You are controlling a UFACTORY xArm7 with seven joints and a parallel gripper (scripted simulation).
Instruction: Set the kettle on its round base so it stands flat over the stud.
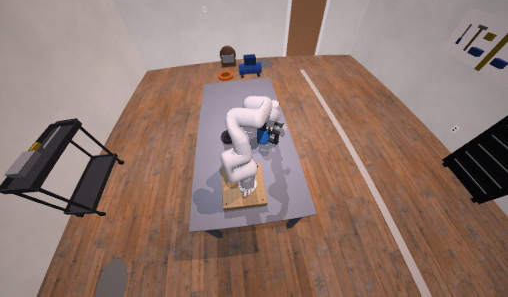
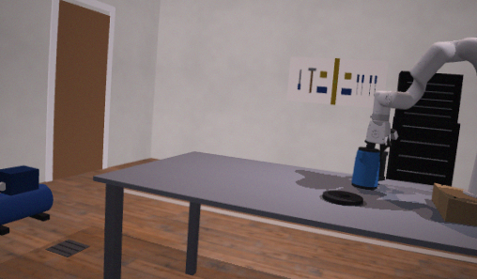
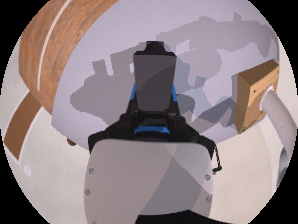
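Right now the blue kettle is 50 mm below my hand, 30 mm to the left of it and 10 mm ahead of it. Also, from my hand: black round base (360 mm to the left, 130 mm below, 60 mm ahead).
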